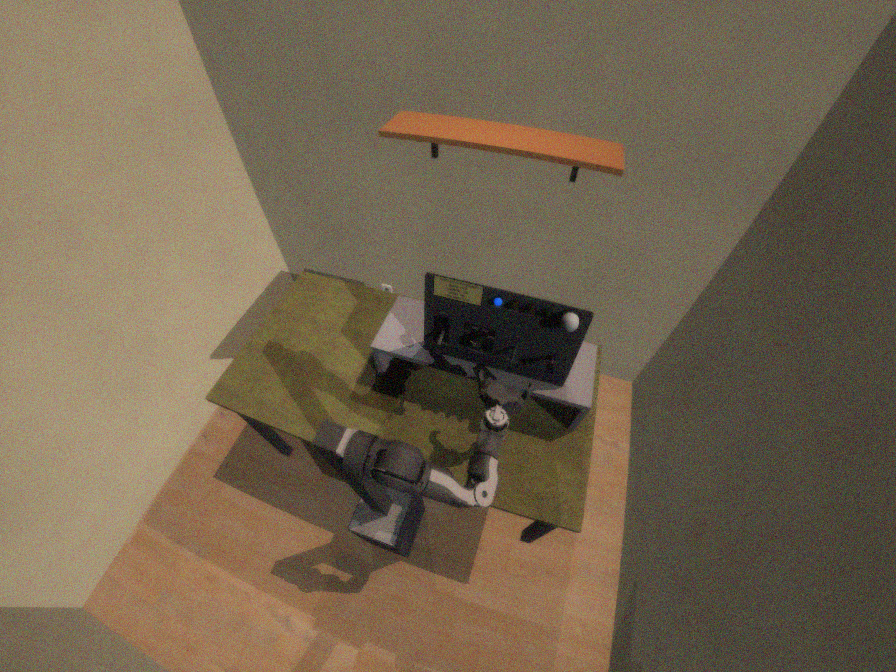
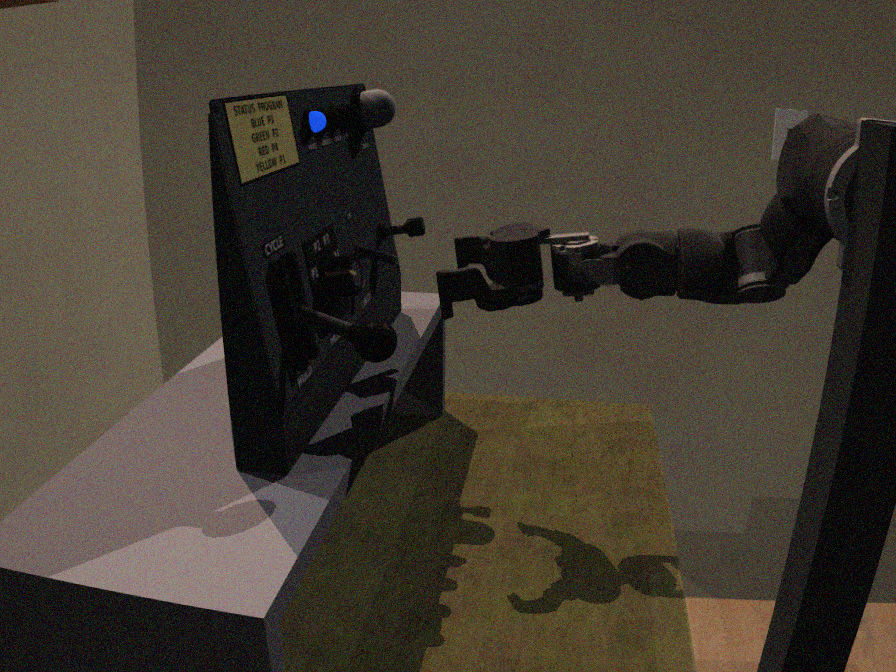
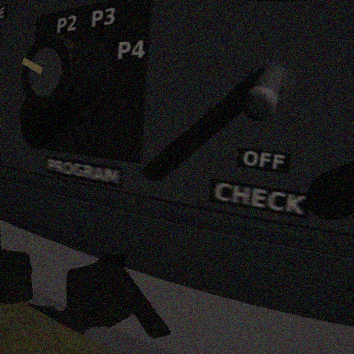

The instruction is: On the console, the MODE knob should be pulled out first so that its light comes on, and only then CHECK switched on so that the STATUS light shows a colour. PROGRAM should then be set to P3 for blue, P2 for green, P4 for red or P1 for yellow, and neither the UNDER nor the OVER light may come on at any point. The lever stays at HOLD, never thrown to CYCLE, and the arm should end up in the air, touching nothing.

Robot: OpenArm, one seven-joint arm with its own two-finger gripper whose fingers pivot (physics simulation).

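Observation:
The dark console (image 1: 506,339) (image 2: 253,209) shows a blue STATUS light (image 1: 497,301) (image 2: 317,121); the lights beside it look dark. The PROGRAM knob (image 2: 340,278) (image 3: 46,72) has its yellow mark pointing left, away from P2, P3 and P4. The CHECK toggle (image 2: 374,253) (image 3: 262,102) is above OFF; its exact tilt is unclear. A dark knob on a stem (image 2: 413,226) sticks out at the right; its label is unreadable. The lever's ball (image 2: 374,342) is low, near the slot's bottom end. My gripper (image 1: 504,381) (image 2: 452,267) is open, in the air before the console, apart from it.
A white ball (image 1: 570,321) (image 2: 377,108) sticks out at the console's top right. A yellow chart (image 1: 457,290) (image 2: 261,137) is at its top left. The console stands on a pale riser (image 1: 398,325) (image 2: 173,520) on the green table (image 1: 318,303). An orange shelf (image 1: 499,135) hangs above.

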